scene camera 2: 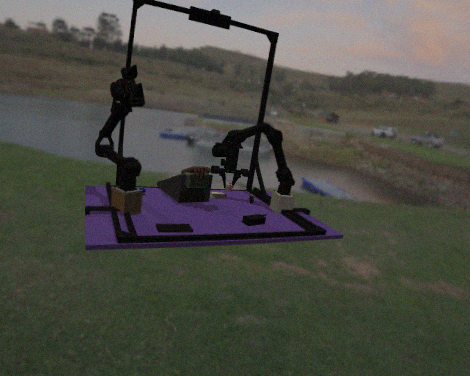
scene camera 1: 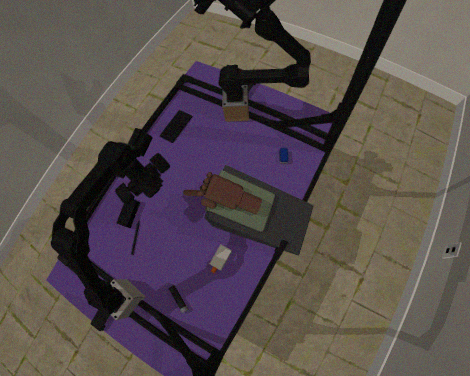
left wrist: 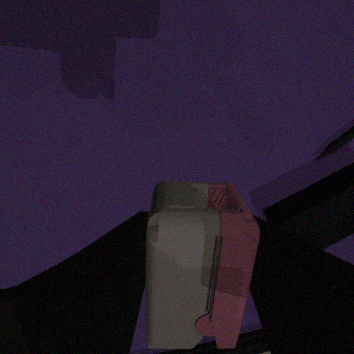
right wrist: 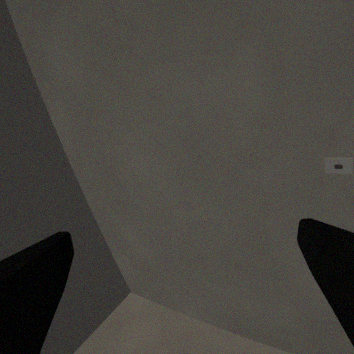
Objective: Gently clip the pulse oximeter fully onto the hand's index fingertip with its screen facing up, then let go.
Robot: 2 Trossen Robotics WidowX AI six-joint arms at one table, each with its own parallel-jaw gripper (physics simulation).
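Places are measured from the left arm's base along level axes (x left, y ahead, z down), in metres.
Pixels of known places: left gripper, fingertip midpoint: [scene camera 2: 228, 188] [left wrist: 194, 223]; right gripper, fingertip midpoint: [scene camera 2: 137, 74] [right wrist: 186, 236]; left arm's base at its link origin: [scene camera 2: 283, 193] [scene camera 1: 114, 299]; right arm's base at its link origin: [scene camera 2: 127, 188] [scene camera 1: 235, 95].
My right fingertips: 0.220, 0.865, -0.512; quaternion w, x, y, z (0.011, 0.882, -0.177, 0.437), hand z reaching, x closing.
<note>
Ahead of a thing's pixels: the offset from my right fingertips to its top centre, as dx, dy, dz. "spot": to the spot under its first point. Level surfaces: height alone.
The brown hand [scene camera 1: 225, 192] [scene camera 2: 196, 170] lies on a green pad {spot: -0.441, -0.359, +0.508} [scene camera 1: 256, 220] on a grey block [scene camera 1: 293, 220] [scene camera 2: 171, 186]. Its index finger [scene camera 1: 192, 192] points left over the purple mat {dz +0.617} [scene camera 1: 215, 149] [left wrist: 211, 105]. My left gripper [scene camera 1: 147, 180] [scene camera 2: 230, 182] [left wrist: 194, 223] is shut on the pulse oximeter {-0.080, -0.480, +0.444} [left wrist: 197, 267] [scene camera 2: 230, 185], a grey and pink clip. It holds the clip above the mat, to the left of the fingertip and apart from it. In scene camera 1 the gripper hides the clip. My right gripper [scene camera 2: 127, 71] [right wrist: 186, 236] is open and empty, raised high near the frame.
On the mat lie a blue item {-0.368, -0.074, +0.585} [scene camera 1: 283, 154], a white box {-0.408, -0.536, +0.589} [scene camera 1: 221, 257], a black cylinder {-0.375, -0.738, +0.590} [scene camera 1: 178, 298], a black pen {-0.093, -0.669, +0.608} [scene camera 1: 135, 236], a flat black plate {+0.092, -0.209, +0.609} [scene camera 1: 175, 126] and a black block {-0.009, -0.616, +0.582} [scene camera 1: 128, 213]. A tall black frame [scene camera 1: 364, 71] [scene camera 2: 265, 97] spans the mat.
</note>
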